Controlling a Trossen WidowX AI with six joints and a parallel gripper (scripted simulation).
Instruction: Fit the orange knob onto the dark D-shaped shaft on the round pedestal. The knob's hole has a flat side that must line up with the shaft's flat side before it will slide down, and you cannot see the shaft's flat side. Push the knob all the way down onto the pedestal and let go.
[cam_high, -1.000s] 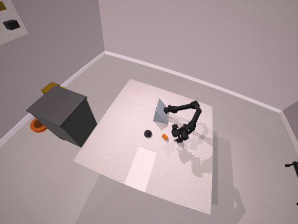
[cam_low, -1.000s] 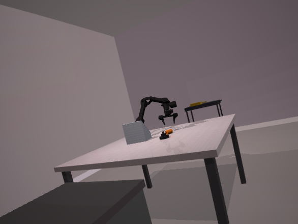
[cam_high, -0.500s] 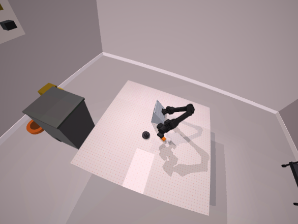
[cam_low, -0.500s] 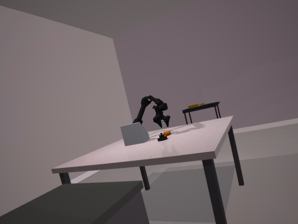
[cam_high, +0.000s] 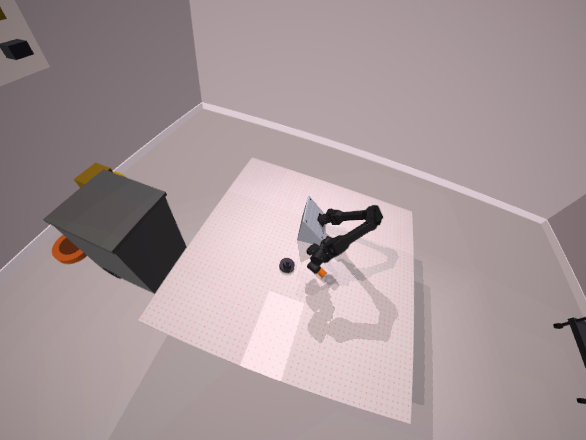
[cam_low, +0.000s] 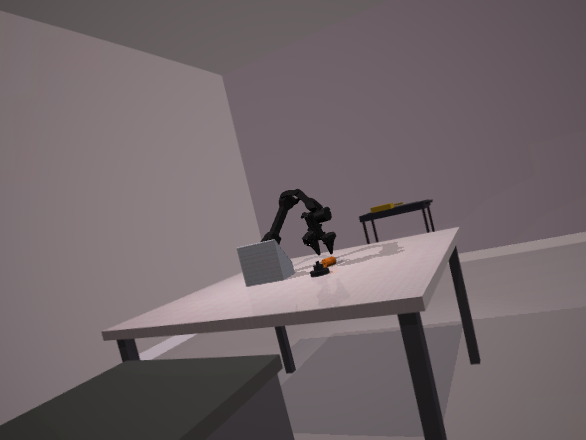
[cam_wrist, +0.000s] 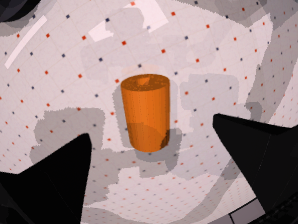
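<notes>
The orange knob lies 10 mm to the left of my gripper tip and 40 mm below it. Round my gripper tip: dark round pedestal: 40 mm ahead, 180 mm to the right, 30 mm below.
</notes>
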